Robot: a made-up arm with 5 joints. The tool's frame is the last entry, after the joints. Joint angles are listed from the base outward. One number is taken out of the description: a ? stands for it. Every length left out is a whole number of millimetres.
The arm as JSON. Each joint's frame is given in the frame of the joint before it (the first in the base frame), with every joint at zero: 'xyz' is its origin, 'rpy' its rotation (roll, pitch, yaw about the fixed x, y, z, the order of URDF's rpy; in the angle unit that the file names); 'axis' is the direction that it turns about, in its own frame. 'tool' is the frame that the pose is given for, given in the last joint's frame.
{
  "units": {
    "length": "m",
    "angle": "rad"
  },
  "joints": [
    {
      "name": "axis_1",
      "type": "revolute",
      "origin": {
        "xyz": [
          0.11,
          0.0,
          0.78
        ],
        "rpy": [
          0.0,
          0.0,
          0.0
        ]
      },
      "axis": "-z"
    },
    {
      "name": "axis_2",
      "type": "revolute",
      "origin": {
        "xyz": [
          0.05,
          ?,
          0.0
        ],
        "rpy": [
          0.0,
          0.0,
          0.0
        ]
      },
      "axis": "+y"
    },
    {
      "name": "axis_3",
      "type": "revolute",
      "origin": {
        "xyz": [
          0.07,
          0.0,
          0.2
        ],
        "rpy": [
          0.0,
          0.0,
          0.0
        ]
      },
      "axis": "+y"
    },
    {
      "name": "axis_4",
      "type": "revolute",
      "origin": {
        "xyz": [
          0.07,
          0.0,
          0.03
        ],
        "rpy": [
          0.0,
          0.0,
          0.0
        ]
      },
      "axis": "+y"
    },
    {
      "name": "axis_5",
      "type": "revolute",
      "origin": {
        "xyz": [
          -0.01,
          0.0,
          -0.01
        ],
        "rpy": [
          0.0,
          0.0,
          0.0
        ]
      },
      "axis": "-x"
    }
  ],
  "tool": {
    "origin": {
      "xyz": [
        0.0,
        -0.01,
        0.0
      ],
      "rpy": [
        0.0,
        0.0,
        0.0
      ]
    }
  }
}
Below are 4 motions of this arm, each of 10 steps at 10 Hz.
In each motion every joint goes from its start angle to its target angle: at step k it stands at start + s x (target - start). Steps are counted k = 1, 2, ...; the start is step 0. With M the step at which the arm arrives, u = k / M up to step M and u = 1 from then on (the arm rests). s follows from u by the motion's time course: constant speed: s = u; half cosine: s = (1 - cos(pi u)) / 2; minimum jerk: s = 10 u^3 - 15 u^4 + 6 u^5.
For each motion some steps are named. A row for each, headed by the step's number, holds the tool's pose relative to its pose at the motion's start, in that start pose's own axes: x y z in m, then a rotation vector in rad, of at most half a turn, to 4 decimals.
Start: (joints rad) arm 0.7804 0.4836 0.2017 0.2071 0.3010
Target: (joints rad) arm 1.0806 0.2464 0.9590 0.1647 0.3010
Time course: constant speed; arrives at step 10
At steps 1, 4, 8, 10:
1: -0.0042 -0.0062 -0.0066 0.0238 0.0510 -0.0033
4: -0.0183 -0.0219 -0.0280 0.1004 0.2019 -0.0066
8: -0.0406 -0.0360 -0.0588 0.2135 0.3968 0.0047
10: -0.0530 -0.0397 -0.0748 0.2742 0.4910 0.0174

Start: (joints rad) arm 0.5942 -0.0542 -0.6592 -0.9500 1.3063
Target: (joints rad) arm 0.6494 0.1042 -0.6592 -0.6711 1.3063
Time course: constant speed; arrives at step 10
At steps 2, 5, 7, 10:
2: -0.0038 0.0062 -0.0034 -0.0110 0.0223 0.0846
5: -0.0098 0.0152 -0.0088 -0.0277 0.0576 0.2109
7: -0.0140 0.0210 -0.0125 -0.0387 0.0823 0.2948
10: -0.0207 0.0293 -0.0182 -0.0552 0.1210 0.4202

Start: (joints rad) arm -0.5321 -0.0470 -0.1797 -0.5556 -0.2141
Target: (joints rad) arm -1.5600 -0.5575 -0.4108 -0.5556 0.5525
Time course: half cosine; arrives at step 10
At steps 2, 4, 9, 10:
2: -0.0008 0.0179 0.0078 -0.0015 -0.0578 0.0786
4: -0.0107 0.0547 0.0333 0.0188 -0.2341 0.2376
9: -0.0563 0.0687 0.0986 0.2211 -0.6939 0.3018
10: -0.0578 0.0671 0.1003 0.2326 -0.7080 0.2947

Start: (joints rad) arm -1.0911 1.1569 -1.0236 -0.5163 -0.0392
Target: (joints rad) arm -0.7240 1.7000 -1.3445 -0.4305 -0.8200
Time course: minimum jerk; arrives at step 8
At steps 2, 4, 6, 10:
2: -0.0065 -0.0129 -0.0122 0.0672 0.0290 -0.0379
4: -0.0414 -0.0601 -0.0546 0.3333 0.1092 -0.2070
6: -0.0904 -0.0993 -0.0891 0.6094 0.1337 -0.4064
10: -0.1051 -0.1077 -0.0967 0.6825 0.1299 -0.4621

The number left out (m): -0.04
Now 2 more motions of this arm.
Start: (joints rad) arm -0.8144 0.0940 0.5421 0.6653 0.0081
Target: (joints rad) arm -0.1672 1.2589 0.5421 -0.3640 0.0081
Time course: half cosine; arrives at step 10
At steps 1, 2, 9, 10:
1: 0.0056 -0.0033 0.0027 0.0153 0.0034 -0.0042
2: 0.0223 -0.0135 0.0093 0.0597 0.0131 -0.0160
9: 0.2344 -0.1468 -0.0816 0.6188 0.1289 -0.1265
10: 0.2393 -0.1483 -0.0880 0.6346 0.1319 -0.1286

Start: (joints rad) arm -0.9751 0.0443 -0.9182 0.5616 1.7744
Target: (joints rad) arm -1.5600 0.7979 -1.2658 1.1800 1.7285
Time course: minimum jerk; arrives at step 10
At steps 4, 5, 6, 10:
4: 0.0464 0.0325 0.0439 0.0422 -0.2441 0.2821
5: 0.0649 0.0522 0.0775 0.0389 -0.3869 0.4428
6: 0.0761 0.0721 0.1157 0.0144 -0.5288 0.6015
10: 0.0762 0.1066 0.1878 -0.0806 -0.7670 0.8699

